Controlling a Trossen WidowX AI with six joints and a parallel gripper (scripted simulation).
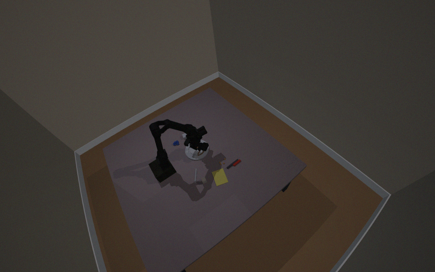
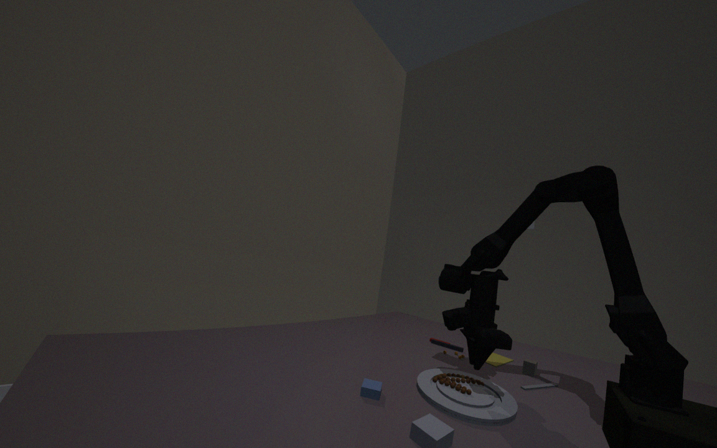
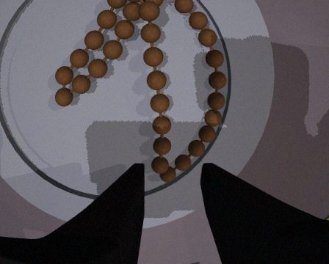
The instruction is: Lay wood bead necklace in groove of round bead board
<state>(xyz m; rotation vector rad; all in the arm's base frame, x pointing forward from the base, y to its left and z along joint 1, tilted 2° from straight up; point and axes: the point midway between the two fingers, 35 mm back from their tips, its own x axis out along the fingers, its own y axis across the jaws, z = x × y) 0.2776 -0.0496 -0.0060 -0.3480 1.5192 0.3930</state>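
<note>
Now: gripper tip 4 cm to the right of the round bead board, 4 cm above it and 1 cm short of it. The rest, counted from my gripper tip: grey block (23 cm to the left, 4 cm below, 2 cm ahead); then blue block (19 cm to the left, 15 cm ahead, 4 cm below); then thin stick (14 cm to the right, 14 cm behind, 5 cm below).
</note>
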